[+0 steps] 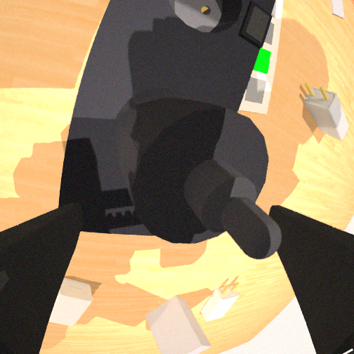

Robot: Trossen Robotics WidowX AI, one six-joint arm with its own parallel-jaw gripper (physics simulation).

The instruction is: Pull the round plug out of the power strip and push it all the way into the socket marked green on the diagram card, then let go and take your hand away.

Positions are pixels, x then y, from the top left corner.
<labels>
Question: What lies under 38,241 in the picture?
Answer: The gripper.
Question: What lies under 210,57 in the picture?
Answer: A power strip.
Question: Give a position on a white pronged plug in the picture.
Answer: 73,297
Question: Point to a round plug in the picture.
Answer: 193,169
</labels>
